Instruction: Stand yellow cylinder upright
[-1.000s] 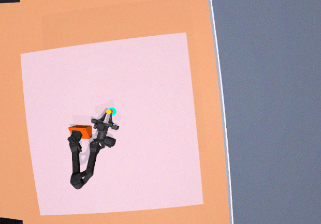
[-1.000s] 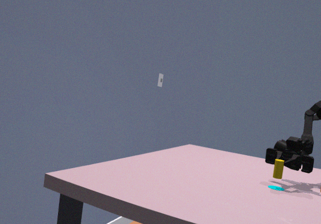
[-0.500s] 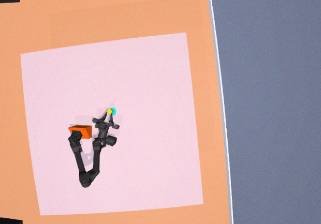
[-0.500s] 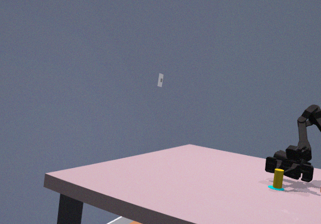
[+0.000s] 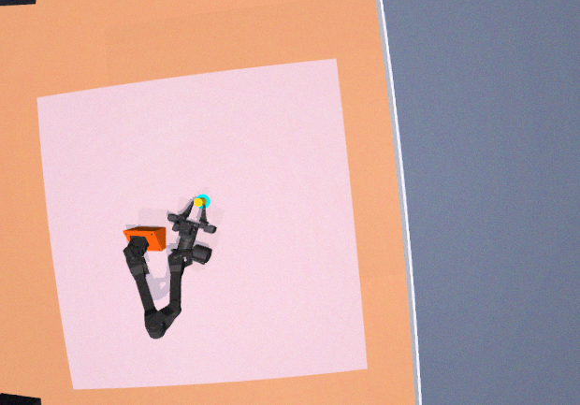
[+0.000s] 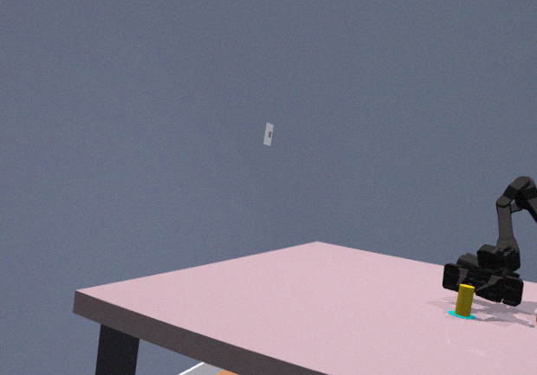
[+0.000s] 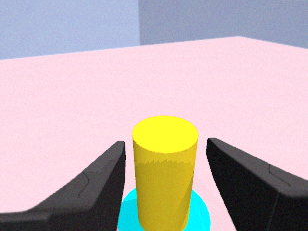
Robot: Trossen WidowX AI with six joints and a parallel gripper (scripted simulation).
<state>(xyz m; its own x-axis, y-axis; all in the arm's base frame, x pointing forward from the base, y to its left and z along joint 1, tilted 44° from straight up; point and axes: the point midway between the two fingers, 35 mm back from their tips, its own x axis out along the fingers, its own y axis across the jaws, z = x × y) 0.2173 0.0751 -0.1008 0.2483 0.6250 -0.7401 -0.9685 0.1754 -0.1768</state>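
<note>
My gripper tip is 2 cm above the yellow tall cylinder. From my gripper tip the other things lie so: cyan circle (6 cm below).
</note>
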